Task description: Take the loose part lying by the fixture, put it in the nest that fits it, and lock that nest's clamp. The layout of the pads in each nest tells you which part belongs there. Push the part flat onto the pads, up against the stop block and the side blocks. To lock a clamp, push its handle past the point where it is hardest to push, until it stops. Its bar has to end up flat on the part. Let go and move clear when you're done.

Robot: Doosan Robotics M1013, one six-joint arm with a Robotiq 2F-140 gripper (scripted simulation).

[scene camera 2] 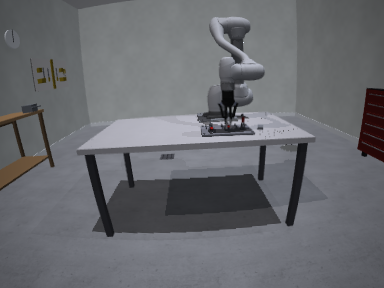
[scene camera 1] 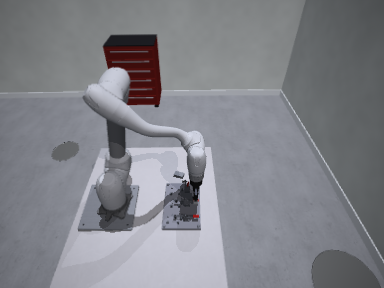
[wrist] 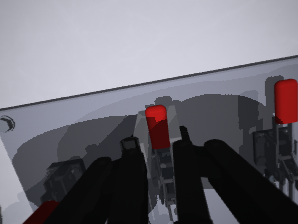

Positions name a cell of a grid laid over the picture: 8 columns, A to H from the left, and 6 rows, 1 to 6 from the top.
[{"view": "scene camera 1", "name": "grey fixture plate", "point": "E5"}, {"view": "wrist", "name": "gripper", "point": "E4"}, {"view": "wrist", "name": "grey fixture plate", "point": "G3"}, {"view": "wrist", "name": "red clamp handle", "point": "E4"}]
